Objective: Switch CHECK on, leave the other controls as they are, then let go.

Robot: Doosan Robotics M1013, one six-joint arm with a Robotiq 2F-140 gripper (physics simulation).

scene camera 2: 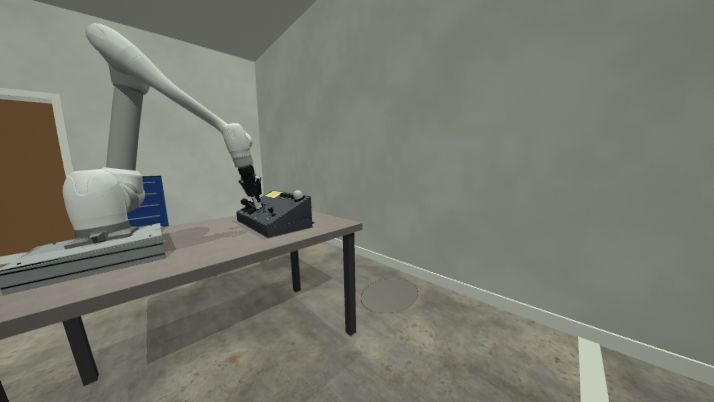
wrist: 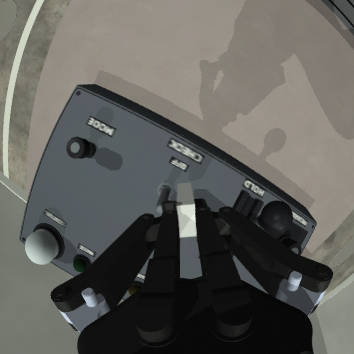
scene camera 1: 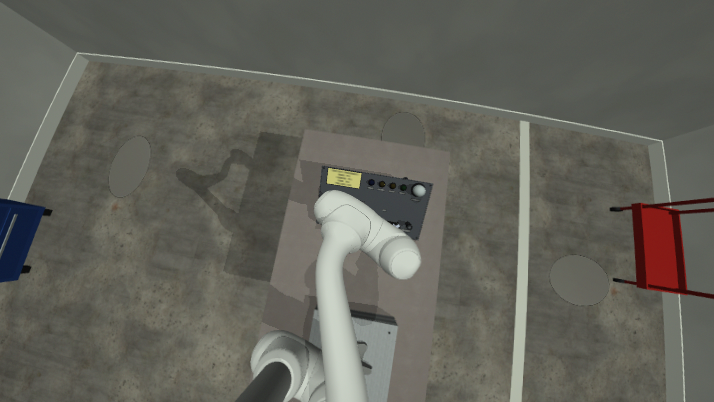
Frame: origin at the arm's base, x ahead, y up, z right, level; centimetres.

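Where they show: gripper, fingertip midpoint: (scene camera 2: 259, 207) (wrist: 184, 194); arm's base, link origin: (scene camera 2: 106, 237).
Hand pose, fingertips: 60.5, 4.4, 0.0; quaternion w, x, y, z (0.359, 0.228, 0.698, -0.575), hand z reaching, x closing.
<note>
Each offset is from my fingertips to the centre of the thing, as dx, dy, dz. "spot": to the spot under its first point.
The dark control box @[+7.8, -3.1, -4.8] (scene camera 1: 370, 200) (scene camera 2: 290, 220) (wrist: 100, 195) stands on the table with a sloped top. In the wrist view its CHECK label @[-3.1, -5.0, +2.3] (wrist: 185, 151) has an OFF label @[spot: -1.3, -4.1, +2.0] (wrist: 179, 163) beneath it. The small grey CHECK lever @[+2.0, +0.2, +1.8] (wrist: 164, 194) is below these labels, partly hidden by the fingers; its tilt is hard to tell. My gripper (scene camera 2: 258, 202) (wrist: 184, 194) is shut, with nothing between its fingers. Its tips are low over the box top, just right of the lever in the wrist view; contact cannot be told. The arm largely hides the gripper in scene camera 1.
The black MODE knob @[+1.7, +1.7, +13.9] (wrist: 76, 148) is left of CHECK in the wrist view. The HOLD control @[spot: -2.5, -4.1, -10.1] (wrist: 248, 202) and a black ball knob (wrist: 276, 217) are to the right. A white dome @[spot: +17.1, +9.1, +12.6] (scene camera 1: 419, 190) (scene camera 2: 298, 194) (wrist: 42, 245) and a yellow label @[spot: +14.9, +4.4, -20.3] (scene camera 1: 343, 178) (scene camera 2: 273, 194) are also on the box.
</note>
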